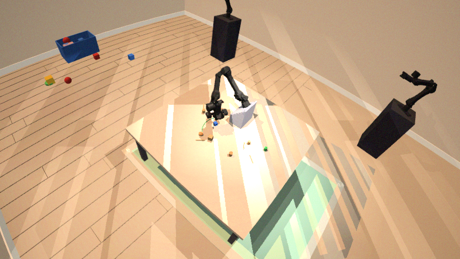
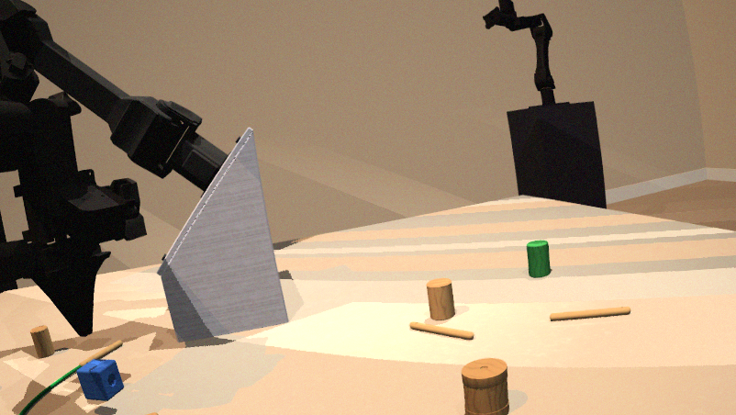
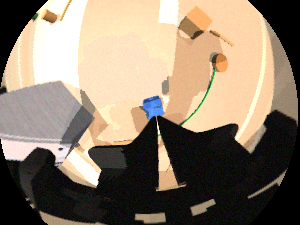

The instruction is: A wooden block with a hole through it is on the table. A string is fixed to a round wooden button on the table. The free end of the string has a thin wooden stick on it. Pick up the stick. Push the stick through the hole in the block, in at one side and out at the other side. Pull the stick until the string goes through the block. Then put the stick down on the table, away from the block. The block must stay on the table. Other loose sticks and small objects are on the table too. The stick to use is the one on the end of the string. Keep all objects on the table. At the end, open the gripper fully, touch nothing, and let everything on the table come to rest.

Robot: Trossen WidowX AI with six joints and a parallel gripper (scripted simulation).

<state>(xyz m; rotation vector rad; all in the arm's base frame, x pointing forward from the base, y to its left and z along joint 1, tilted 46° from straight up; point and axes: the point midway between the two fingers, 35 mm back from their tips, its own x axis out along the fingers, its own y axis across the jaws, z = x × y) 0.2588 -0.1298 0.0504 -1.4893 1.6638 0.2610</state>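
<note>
My gripper tip is 5 cm above the blue cube. The rest, counted from my gripper tip: round wooden button (17 cm ahead, 5 cm below); wooden peg (14 cm behind, 14 cm to the right, 4 cm below); wooden block (15 cm ahead, 9 cm to the left, 4 cm below).
</note>
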